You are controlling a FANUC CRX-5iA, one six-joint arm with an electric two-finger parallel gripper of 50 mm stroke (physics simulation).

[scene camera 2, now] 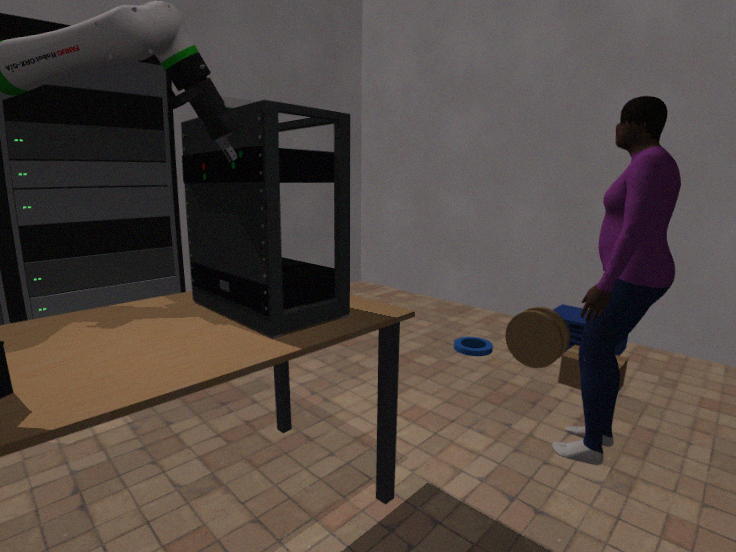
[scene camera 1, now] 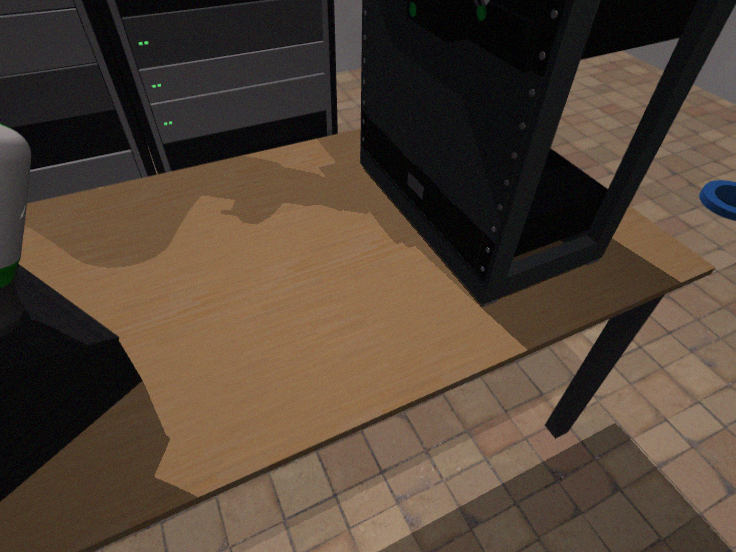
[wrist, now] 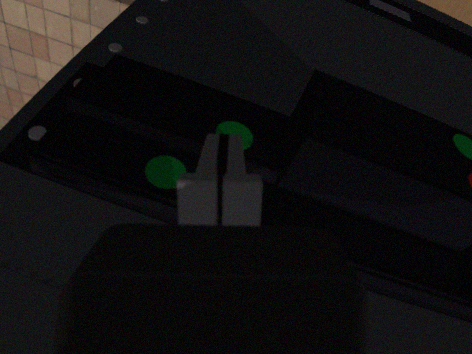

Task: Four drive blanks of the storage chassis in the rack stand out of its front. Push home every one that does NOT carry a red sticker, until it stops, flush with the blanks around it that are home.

rack: scene camera 2; scene camera 1; wrist 350, 120
same spot on rack: (scene camera 1: 458, 112) = (scene camera 2: 236, 223)
